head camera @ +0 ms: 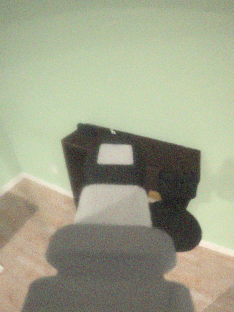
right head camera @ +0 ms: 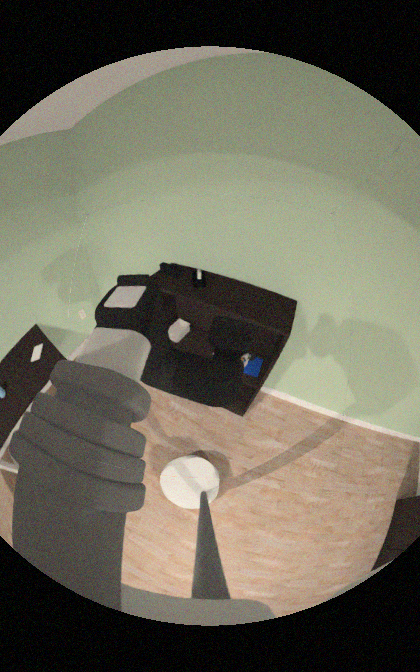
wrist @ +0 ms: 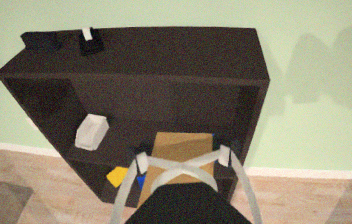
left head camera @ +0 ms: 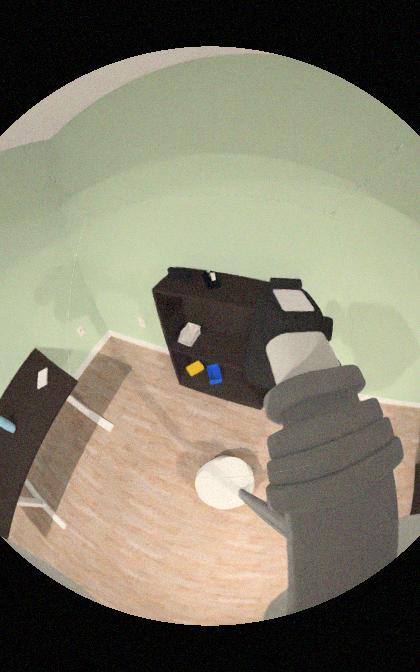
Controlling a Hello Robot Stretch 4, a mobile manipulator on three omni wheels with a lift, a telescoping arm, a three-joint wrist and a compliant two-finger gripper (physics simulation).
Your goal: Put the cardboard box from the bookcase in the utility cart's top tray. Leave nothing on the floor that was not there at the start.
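Frame: origin at the robot's base, x ahead, y left, z up, level; metres.
Seen in the pictures: gripper, fingertip midpoint: (head camera: 157, 198) (wrist: 183, 146).
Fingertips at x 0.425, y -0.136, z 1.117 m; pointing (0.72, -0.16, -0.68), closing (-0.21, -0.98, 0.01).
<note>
Pixels of each thing's top centre, then the offset from my fingertips to it. "spot": a spot on its surface instead.
- brown cardboard box, middle of its top: (wrist: 179, 167) (head camera: 156, 202) 0.015 m left, 0.046 m back, 0.037 m up
- white box, surface spot: (wrist: 92, 132) spot: 0.329 m left, 0.580 m ahead, 0.552 m down
- black object, middle of its top: (wrist: 84, 23) 0.167 m left, 0.526 m ahead, 0.014 m down
The brown cardboard box (wrist: 183, 145) (head camera: 154, 196) is held between the two fingertips of my gripper (wrist: 183, 146), which is shut on it. In the wrist view the box overlaps the open front and shelves of the dark bookcase (wrist: 175, 52) (head camera: 175, 154) (left head camera: 240, 289) (right head camera: 250, 300); whether it touches the bookcase I cannot tell. My arm and wrist hide part of the bookcase in the head views. The utility cart does not show in these views.
A white box (wrist: 92, 132) (left head camera: 189, 334) (right head camera: 179, 330) and yellow (wrist: 117, 177) (left head camera: 194, 368) and blue (left head camera: 214, 374) items sit inside the bookcase. A black object (wrist: 91, 43) stands on top. A white round object (left head camera: 225, 482) (right head camera: 190, 482) stands nearby; a dark table (left head camera: 30, 420) is at left.
</note>
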